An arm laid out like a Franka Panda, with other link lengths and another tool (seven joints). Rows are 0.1 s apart.
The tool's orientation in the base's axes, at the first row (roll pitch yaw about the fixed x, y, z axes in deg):
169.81 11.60 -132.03
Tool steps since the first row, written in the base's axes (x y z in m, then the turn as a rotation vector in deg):
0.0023 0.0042 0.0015 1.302 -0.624 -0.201
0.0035 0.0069 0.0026 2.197 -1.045 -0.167
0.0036 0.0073 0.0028 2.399 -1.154 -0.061
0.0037 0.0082 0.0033 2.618 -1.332 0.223
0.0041 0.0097 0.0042 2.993 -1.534 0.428
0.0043 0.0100 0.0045 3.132 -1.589 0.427
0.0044 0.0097 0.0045 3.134 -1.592 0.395
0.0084 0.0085 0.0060 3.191 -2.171 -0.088
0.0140 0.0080 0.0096 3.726 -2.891 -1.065
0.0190 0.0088 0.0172 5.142 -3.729 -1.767
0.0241 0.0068 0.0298 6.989 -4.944 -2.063
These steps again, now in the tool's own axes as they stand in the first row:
-0.0049 0.0012 -0.0003 -0.359 -1.412 0.030
-0.0078 0.0022 -0.0007 -0.647 -2.348 -0.114
-0.0082 0.0024 -0.0008 -0.721 -2.552 -0.245
-0.0091 0.0030 -0.0010 -0.793 -2.780 -0.566
-0.0106 0.0038 -0.0015 -0.933 -3.156 -0.817
-0.0110 0.0039 -0.0017 -0.984 -3.295 -0.830
-0.0108 0.0036 -0.0018 -0.976 -3.304 -0.800
-0.0129 0.0001 -0.0035 -0.495 -3.797 -0.488
-0.0169 -0.0038 -0.0071 -0.126 -4.826 0.263
-0.0223 -0.0058 -0.0142 -0.304 -6.547 0.719
-0.0267 -0.0087 -0.0269 -0.572 -8.761 0.684

